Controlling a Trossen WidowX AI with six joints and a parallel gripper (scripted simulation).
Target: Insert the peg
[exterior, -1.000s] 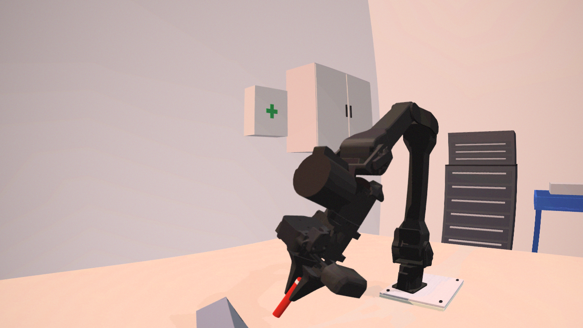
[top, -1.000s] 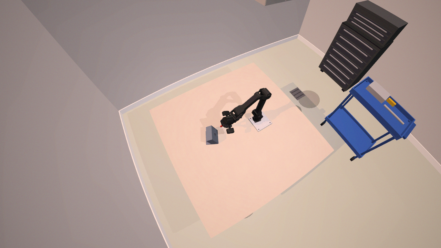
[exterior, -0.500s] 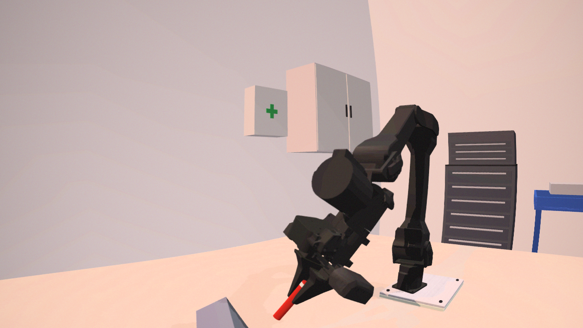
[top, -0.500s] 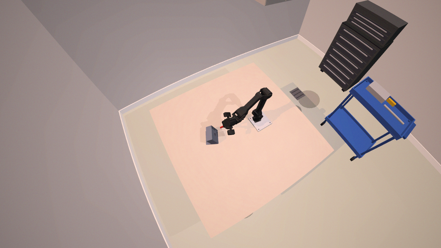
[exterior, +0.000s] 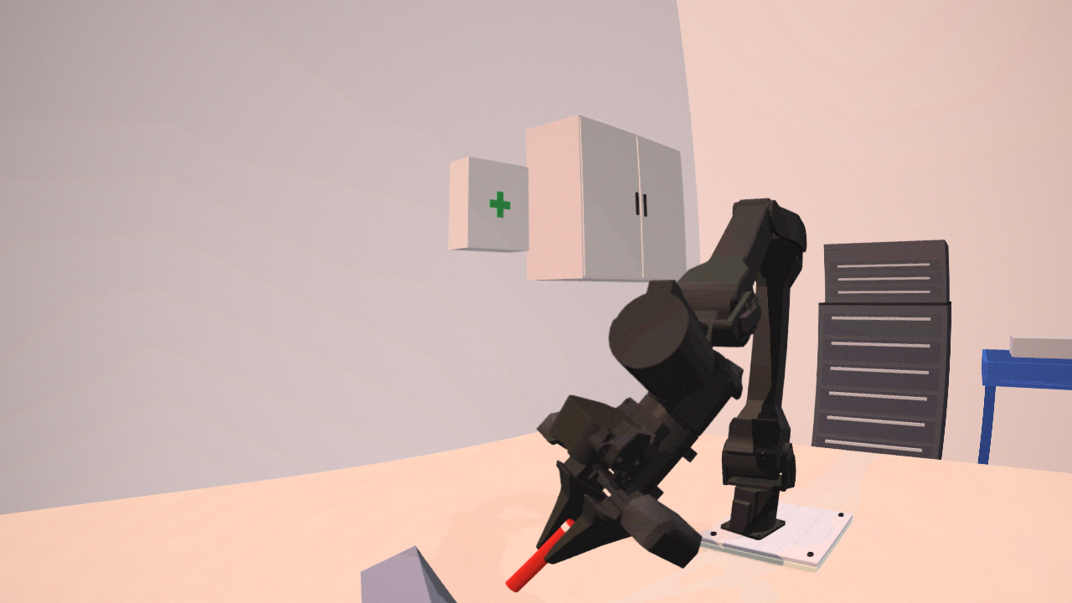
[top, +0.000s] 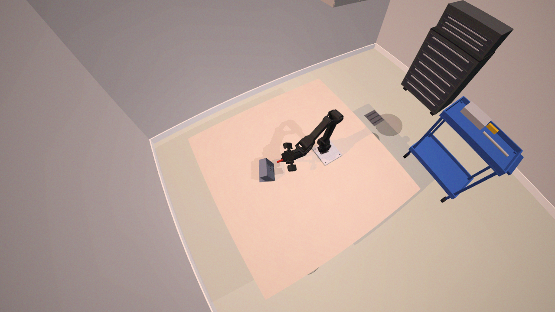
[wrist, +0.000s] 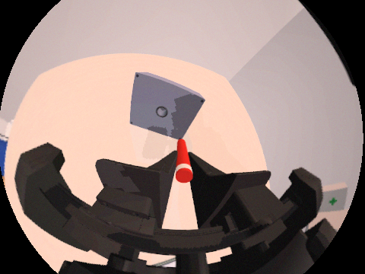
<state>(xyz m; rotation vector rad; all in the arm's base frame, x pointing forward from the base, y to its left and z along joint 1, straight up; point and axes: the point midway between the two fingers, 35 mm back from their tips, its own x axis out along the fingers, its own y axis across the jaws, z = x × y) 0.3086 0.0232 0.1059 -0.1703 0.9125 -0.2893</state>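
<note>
Right now the grey sloped panel is 110 mm ahead of my gripper tip, 50 mm below it and 10 mm to the left of it. From my gripper tip the other things lie so: red peg: 10 mm to the left, 10 mm behind, 10 mm above.
</note>
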